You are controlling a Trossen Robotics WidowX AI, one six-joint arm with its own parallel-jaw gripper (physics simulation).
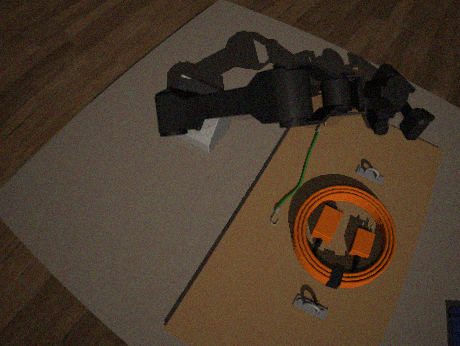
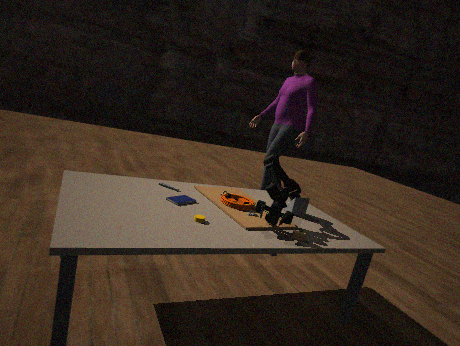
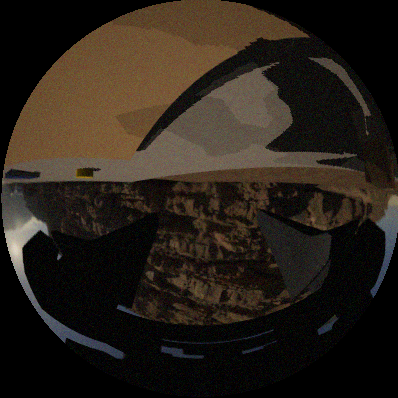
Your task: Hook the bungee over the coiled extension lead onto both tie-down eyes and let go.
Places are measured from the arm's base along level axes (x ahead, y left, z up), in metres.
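Pixels of known places: gripper, between the fingertips: (image 1: 424,104) (image 2: 269,221) (image 3: 208,216); arm's base, origin of its link: (image 1: 191,112) (image 2: 296,202).
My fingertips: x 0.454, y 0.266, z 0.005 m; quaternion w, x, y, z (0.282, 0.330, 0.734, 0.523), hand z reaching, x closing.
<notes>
For each thing: its top centre in the pictures, then the offset to it from my fingertips. Level surfaces: height alone.
- green bungee, centre of its top: (image 1: 300,166) dy -0.260, dx -0.207, dz -0.050 m
- brown board, height of its surface: dz -0.057 m
- orange coiled extension lead, centre of its top: (image 1: 347,232) (image 2: 238,198) dy -0.365, dx -0.073, dz -0.026 m
- grey table, height of its surface: dz -0.069 m
- blue book, centre of its top: (image 2: 181,198) dy -0.427, dx +0.253, dz -0.057 m
- pen, centre of its top: (image 2: 169,185) dy -0.646, dx +0.235, dz -0.057 m
- yellow object, centre of its top: (image 3: 83,176) (image 2: 200,216) dy -0.174, dx +0.275, dz -0.050 m
A green bungee (image 1: 305,167) with a metal hook at each end lies slack on the brown board (image 1: 249,274) (image 2: 211,193) (image 3: 92,92), left of the orange coiled extension lead (image 1: 383,237) (image 2: 237,202). Its lower hook (image 1: 274,220) lies free; its upper hook (image 1: 319,128) lies at the edge of the arm. One tie-down eye (image 1: 370,171) sits above the coil and the other tie-down eye (image 1: 310,303) below it. Both eyes are empty. My gripper (image 1: 381,117) (image 2: 274,215) (image 3: 208,216) is open and empty, low over the board's far corner, right of the upper hook.
The board lies on a grey table (image 1: 125,189) (image 2: 125,213). The arm's grey base block (image 1: 208,137) stands left of the board. A blue book (image 2: 181,200), a pen (image 2: 169,187) and a yellow object (image 2: 200,217) (image 3: 85,172) lie farther off. A person in purple (image 2: 294,103) stands behind the table.
</notes>
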